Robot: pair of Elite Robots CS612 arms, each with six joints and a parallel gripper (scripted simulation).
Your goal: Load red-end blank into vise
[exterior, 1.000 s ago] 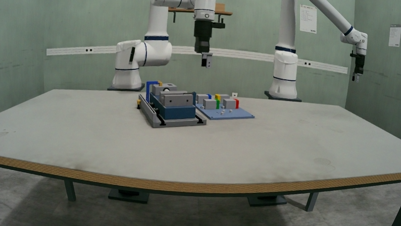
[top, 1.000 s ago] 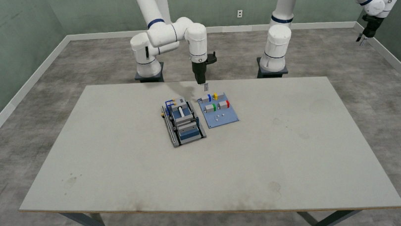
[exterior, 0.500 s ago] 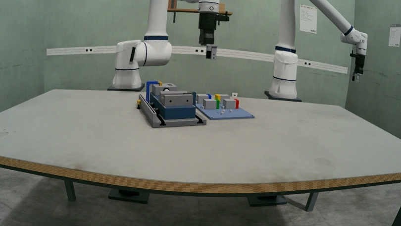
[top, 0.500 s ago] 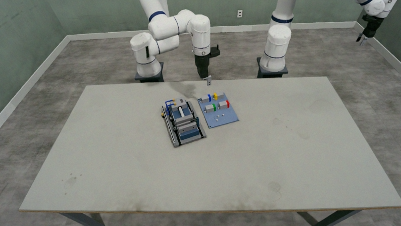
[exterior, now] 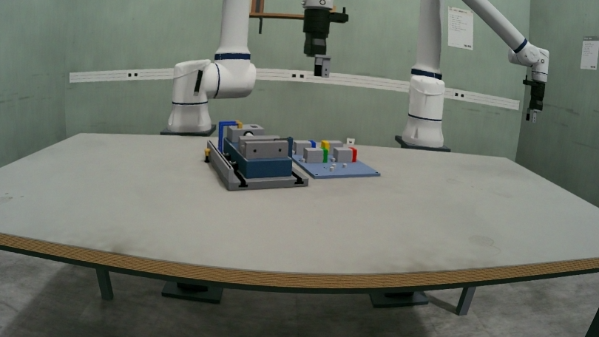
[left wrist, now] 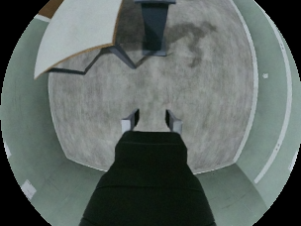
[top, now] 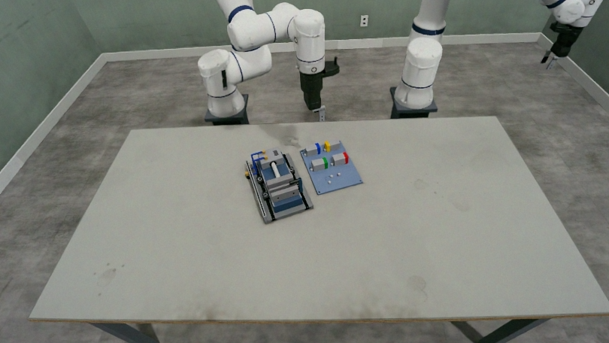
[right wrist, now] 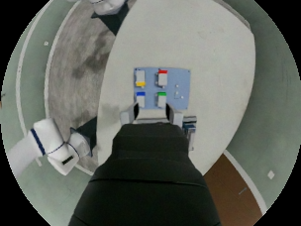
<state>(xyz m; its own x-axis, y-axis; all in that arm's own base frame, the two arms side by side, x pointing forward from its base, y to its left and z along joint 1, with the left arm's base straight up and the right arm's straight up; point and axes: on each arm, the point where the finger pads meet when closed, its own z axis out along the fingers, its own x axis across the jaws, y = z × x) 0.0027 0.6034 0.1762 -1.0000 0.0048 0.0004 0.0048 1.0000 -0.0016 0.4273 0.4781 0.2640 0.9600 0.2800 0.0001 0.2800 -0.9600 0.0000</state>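
Observation:
The red-ended blank lies 240 mm below my right hand, 80 mm to the left of it and 20 mm ahead of it. From my right hand the other things lie so: blue-ended blank (240 mm below, 50 mm behind, 30 mm to the right); then yellow-ended blank (240 mm below, 70 mm behind, 60 mm to the left); then green-ended blank (240 mm below, 40 mm ahead).

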